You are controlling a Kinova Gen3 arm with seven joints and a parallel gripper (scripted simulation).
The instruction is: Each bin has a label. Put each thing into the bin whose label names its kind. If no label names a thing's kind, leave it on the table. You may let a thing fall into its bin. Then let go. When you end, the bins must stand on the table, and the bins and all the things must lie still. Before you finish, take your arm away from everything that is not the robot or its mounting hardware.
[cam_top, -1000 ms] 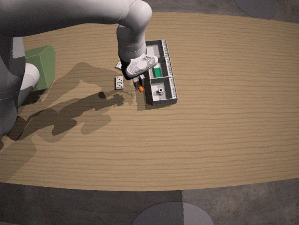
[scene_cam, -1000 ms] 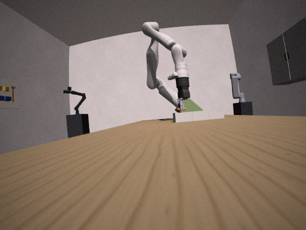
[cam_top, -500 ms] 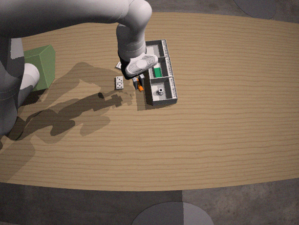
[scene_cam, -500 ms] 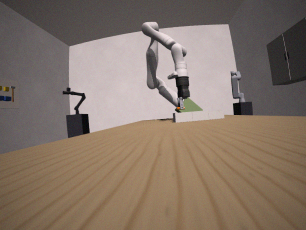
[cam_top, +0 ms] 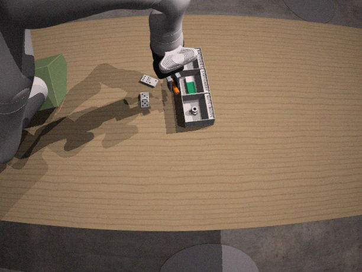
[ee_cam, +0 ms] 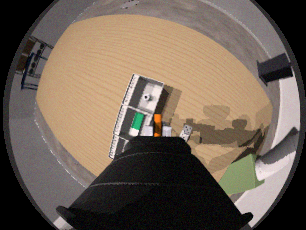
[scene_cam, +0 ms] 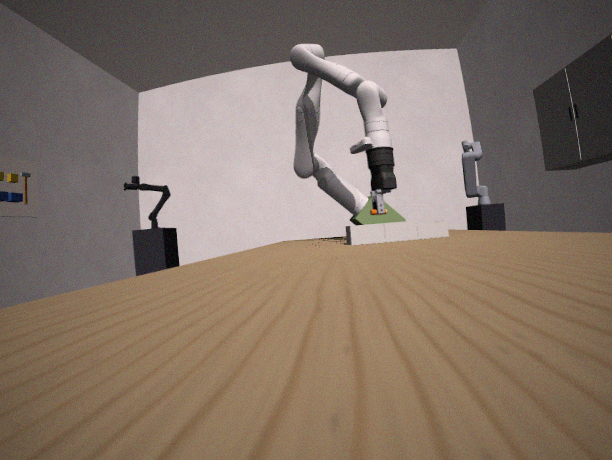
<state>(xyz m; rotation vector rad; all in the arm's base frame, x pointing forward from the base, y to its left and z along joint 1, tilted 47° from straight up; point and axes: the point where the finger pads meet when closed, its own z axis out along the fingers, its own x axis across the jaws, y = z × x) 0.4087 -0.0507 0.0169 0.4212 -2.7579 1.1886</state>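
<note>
Right now the green block is 80 mm below my hand, 60 mm ahead of it and 30 mm to the left of it. From my hand the other things lie so: orange battery: 10 mm below.
</note>
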